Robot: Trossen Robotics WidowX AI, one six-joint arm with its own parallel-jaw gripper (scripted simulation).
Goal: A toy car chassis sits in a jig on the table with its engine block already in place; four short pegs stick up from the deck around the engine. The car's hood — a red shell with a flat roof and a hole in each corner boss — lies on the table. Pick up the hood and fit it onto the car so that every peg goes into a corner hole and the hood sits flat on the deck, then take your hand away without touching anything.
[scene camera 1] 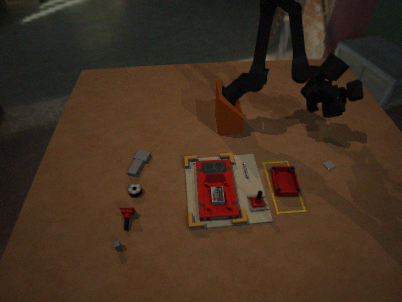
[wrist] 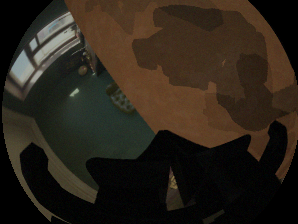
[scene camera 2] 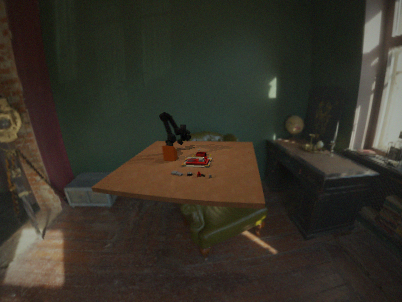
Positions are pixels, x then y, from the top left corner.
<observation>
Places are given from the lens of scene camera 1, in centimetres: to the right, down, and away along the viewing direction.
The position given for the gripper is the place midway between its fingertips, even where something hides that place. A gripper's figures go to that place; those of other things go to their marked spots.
gripper [scene camera 1: 344,104]: 51, -17, 94
red hood [scene camera 1: 284,179]: 26, 9, 83
</observation>
